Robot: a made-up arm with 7 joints.
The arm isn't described. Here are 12 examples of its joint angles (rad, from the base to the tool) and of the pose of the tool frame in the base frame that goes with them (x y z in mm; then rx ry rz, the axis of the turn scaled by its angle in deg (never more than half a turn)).
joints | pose
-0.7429 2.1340 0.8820 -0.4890 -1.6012 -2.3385 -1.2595 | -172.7 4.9 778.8 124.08 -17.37 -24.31
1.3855 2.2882 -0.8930 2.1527 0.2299 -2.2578 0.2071 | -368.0 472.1 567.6 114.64 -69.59 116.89
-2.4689 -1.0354 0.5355 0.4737 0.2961 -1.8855 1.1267 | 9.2 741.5 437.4 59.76 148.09 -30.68
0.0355 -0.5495 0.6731 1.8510 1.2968 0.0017 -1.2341 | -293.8 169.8 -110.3 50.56 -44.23 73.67
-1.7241 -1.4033 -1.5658 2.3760 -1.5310 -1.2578 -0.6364 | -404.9 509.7 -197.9 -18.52 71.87 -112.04
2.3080 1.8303 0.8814 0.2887 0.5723 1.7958 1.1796 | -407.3 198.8 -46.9 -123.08 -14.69 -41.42
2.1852 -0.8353 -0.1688 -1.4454 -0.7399 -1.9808 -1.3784 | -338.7 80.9 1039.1 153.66 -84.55 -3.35
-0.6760 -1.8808 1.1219 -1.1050 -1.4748 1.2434 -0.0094 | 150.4 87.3 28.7 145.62 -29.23 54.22
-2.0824 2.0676 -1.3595 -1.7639 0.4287 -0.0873 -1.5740 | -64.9 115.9 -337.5 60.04 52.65 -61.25
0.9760 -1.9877 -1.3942 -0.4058 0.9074 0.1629 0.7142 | -489.1 -313.3 599.0 -28.03 91.65 43.17
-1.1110 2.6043 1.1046 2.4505 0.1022 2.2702 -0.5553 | 53.0 -84.3 610.2 135.30 -64.14 18.11
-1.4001 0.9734 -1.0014 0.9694 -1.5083 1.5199 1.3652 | -528.4 -18.4 131.9 86.97 30.36 40.49
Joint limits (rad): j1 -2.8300..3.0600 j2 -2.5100..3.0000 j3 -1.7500..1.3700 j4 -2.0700..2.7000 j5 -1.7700..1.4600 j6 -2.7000..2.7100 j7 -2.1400..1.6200
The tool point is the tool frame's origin. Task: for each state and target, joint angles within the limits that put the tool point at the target. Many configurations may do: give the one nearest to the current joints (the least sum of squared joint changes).
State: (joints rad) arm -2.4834 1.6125 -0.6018 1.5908 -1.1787 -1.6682 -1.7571
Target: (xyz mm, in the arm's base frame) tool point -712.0 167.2 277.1
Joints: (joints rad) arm -2.4757 0.9288 -0.1509 1.7737 -1.3616 -1.7858 -1.4486
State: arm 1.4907 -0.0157 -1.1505 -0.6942 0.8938 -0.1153 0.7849
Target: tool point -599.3 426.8 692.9
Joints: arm 1.4498 0.3028 -1.1653 -0.6019 0.8327 -0.0848 0.6286
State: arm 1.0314 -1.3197 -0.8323 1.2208 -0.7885 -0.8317 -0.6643
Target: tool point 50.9 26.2 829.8
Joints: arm 1.5420 -1.7908 -0.6905 1.3219 -0.7841 -0.9707 -0.5074
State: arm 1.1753 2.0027 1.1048 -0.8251 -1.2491 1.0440 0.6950
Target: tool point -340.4 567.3 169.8
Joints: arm 1.2241 1.8445 0.9320 -0.9616 -0.9818 0.9605 0.8896
